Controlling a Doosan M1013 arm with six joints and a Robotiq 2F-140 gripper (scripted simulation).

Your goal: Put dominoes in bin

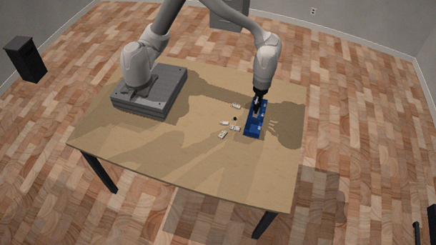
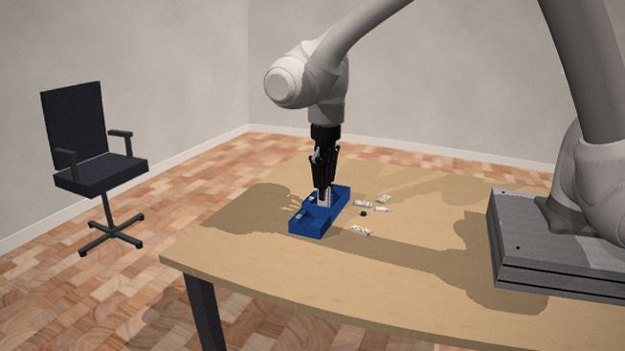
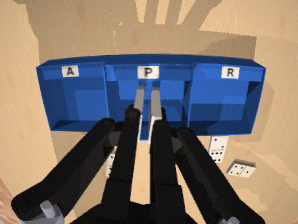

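The blue bin block lies 30 mm below my hand. Round my hand: white usb stick 150 mm behind, 80 mm to the right, 50 mm below; then small black nut 100 mm behind, 30 mm to the right, 50 mm below; then domino 110 mm behind, 60 mm to the left, 40 mm below.
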